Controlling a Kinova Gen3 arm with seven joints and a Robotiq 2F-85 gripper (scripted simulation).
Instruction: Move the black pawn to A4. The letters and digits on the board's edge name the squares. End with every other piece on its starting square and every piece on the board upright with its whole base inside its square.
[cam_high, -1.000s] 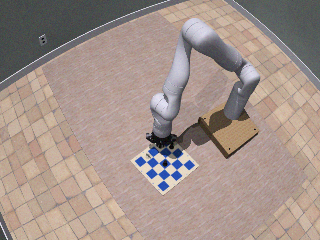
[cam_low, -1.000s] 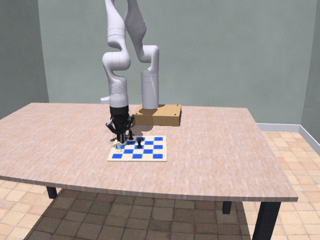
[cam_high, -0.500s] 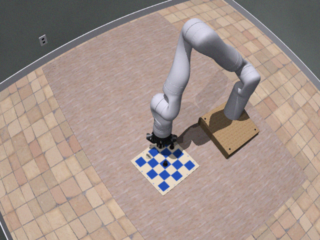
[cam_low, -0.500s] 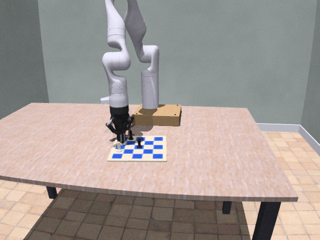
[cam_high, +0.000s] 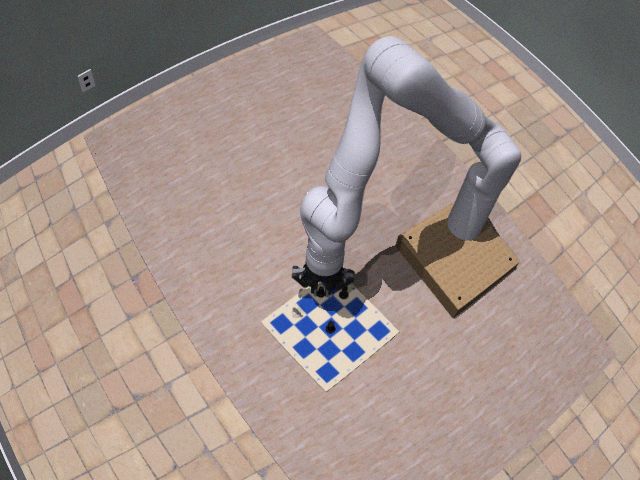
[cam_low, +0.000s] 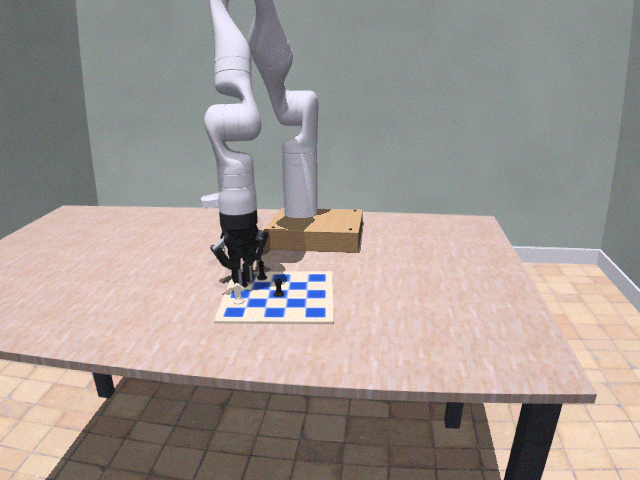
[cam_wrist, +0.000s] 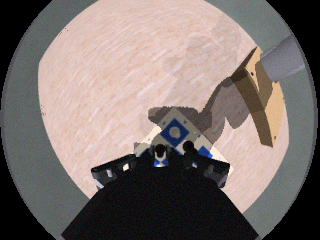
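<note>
My hand is 1 cm above the black pawn. The rest, counted from my hand: white pawn (4 cm behind, 1 cm below); white knight (7 cm ahead, 1 cm below); chessboard (4 cm ahead, 7 cm to the left, 3 cm below).
</note>
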